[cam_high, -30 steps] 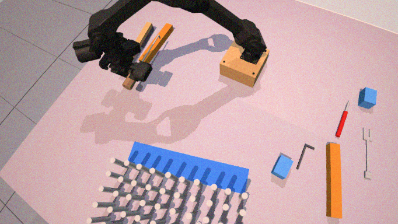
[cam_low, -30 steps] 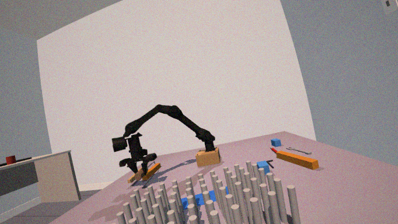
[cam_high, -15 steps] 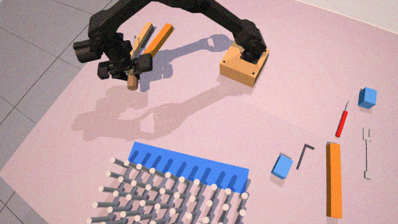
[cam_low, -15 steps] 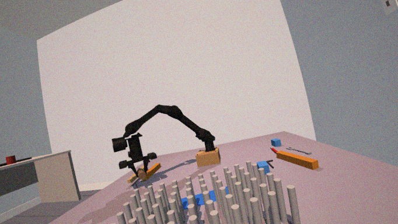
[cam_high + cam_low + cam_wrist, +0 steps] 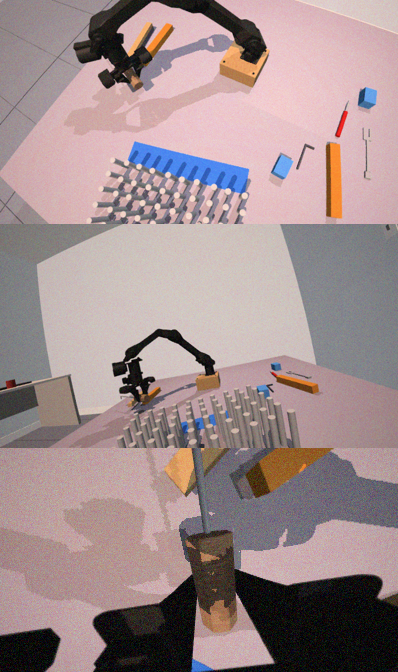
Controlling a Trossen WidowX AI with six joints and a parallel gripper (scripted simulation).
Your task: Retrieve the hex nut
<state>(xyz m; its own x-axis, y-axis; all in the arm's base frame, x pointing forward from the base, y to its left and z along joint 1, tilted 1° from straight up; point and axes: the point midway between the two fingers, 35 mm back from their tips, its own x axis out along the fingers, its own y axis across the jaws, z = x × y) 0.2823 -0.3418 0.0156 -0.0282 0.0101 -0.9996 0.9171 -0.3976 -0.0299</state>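
The tool with brown wooden handle is 40 mm behind my gripper tip, 100 mm to the right of it and 10 mm above it. From my gripper tip the other things lie so: blue taped strip: 170 mm ahead, 320 mm to the left, 60 mm below; then red screwdriver: 250 mm behind, 720 mm to the left, 50 mm below; then black hex key: 60 mm behind, 650 mm to the left, 60 mm below.
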